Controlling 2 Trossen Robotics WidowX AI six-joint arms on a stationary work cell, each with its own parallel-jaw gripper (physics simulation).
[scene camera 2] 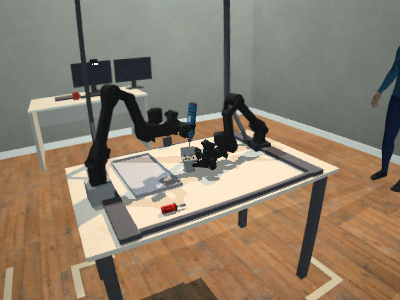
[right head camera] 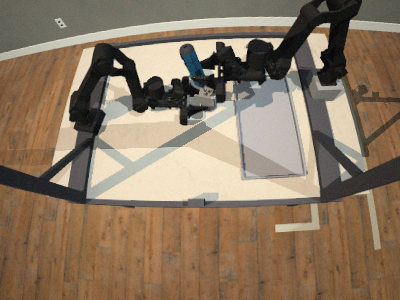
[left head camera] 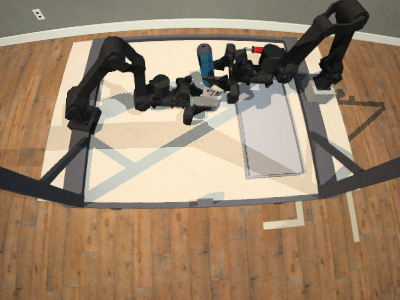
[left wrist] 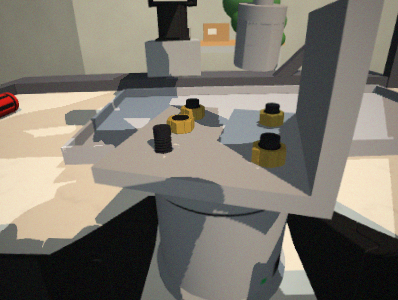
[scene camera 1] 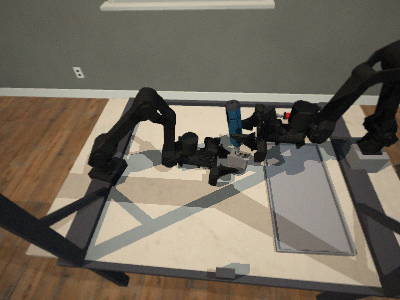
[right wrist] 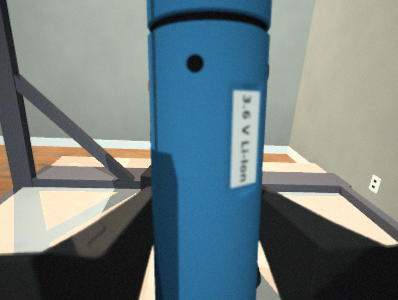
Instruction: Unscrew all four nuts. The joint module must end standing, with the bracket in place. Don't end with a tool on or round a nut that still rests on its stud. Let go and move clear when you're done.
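Places are measured from the left arm's base along level axes (x left, y down, z back), in centimetres.
Pixels of known places: left gripper, fingertip midpoint: (scene camera 2: 189,163) (left wrist: 221,204); right gripper, fingertip midpoint: (scene camera 2: 193,124) (right head camera: 191,71) (left head camera: 202,71) (scene camera 1: 230,129) (right wrist: 204,194); left arm's base, link origin: (scene camera 2: 259,141) (right head camera: 87,118) (left head camera: 82,116) (scene camera 1: 106,166); right arm's base, link origin: (scene camera 2: 97,181) (right head camera: 326,78) (left head camera: 321,83) (left wrist: 173,40) (scene camera 1: 368,147).
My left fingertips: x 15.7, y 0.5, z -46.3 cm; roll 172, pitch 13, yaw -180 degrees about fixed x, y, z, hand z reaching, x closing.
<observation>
Ahead of a thing's pixels: the offset from my left fingertips to its middle. "pt": to the spot under its first point.
The grey joint module @(dx +0.0, dy -0.4, dz -0.1 cm) (left wrist: 215,265) stands upright with the L-shaped bracket (left wrist: 330,100) (scene camera 2: 187,151) on top. In the left wrist view, a near-left stud @(dx +1.9, dy -3.4, dz +1.6 cm) (left wrist: 162,140) is bare. A loose nut @(dx +1.8, dy -3.6, dz -0.3 cm) (left wrist: 180,123) lies on the plate against the far-left nut @(dx +1.7, dy -3.6, dz -1.9 cm) (left wrist: 193,109), which is round its stud. The far-right nut @(dx -1.8, dy -3.6, dz -1.8 cm) (left wrist: 271,117) and near-right nut @(dx -1.7, dy -3.6, dz +1.8 cm) (left wrist: 269,154) are round their studs. My left gripper (left wrist: 221,204) (scene camera 1: 231,162) is shut on the module. My right gripper (right wrist: 204,194) (scene camera 1: 237,131) is shut on the blue driver @(dx -2.0, dy -17.8, dz +1.9 cm) (right wrist: 205,125) (left head camera: 205,60) (scene camera 2: 192,117). Its socket @(pt dx -1.2, dy -6.8, dz +1.0 cm) (left wrist: 260,40) hangs above the far-right nut, apart from it.
A grey tray (left head camera: 275,177) (scene camera 1: 315,252) (left wrist: 80,156) lies on the table, right of the module in the head views. A red tool @(dx +33.3, dy +1.8, dz -14.7 cm) (left head camera: 258,49) (scene camera 2: 169,208) (left wrist: 7,105) lies near the table's edge, beyond my right gripper in the left head view. Dark frame rails border the table.
</observation>
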